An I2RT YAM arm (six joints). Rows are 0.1 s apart.
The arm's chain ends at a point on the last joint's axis. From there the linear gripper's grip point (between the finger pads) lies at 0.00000 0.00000 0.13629 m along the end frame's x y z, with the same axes.
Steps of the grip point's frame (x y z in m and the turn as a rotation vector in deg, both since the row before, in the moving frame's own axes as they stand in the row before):
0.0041 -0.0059 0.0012 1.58 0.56 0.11
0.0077 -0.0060 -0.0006 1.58 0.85 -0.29
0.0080 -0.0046 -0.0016 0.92 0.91 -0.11
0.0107 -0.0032 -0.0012 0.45 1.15 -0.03
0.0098 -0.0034 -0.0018 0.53 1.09 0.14
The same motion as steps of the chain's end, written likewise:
0.0028 -0.0021 0.0013 1.58 0.56 0.11
0.0057 -0.0022 -0.0005 1.58 0.85 -0.29
0.0058 -0.0024 -0.0016 0.92 0.91 -0.11
0.0080 -0.0021 -0.0012 0.45 1.15 -0.03
0.0072 -0.0021 -0.0018 0.53 1.09 0.14

